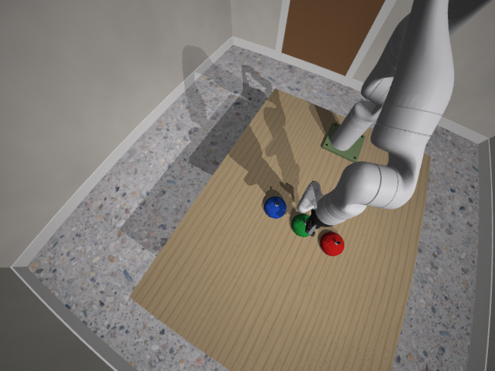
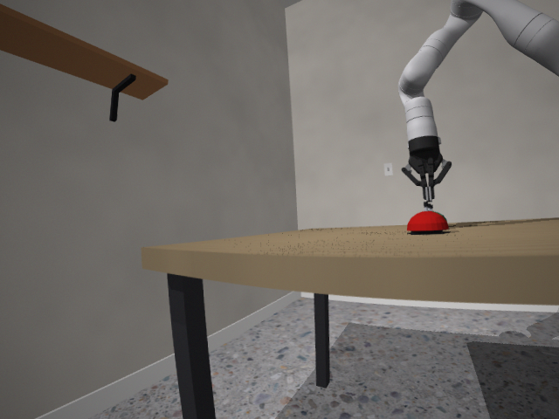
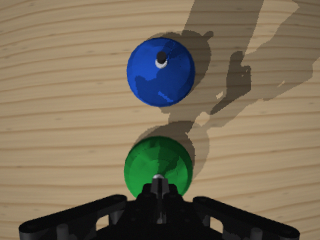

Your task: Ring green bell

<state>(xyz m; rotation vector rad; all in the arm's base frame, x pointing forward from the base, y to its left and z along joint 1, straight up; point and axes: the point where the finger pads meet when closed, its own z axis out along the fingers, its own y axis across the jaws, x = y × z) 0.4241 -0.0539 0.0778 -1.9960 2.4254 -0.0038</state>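
Now: hand 5 cm above the green bell. From my hand the other things lie so: red bell: 12 cm to the left, 5 cm below, 2 cm ahead; then blue bell: 12 cm to the right, 5 cm below, 2 cm behind.
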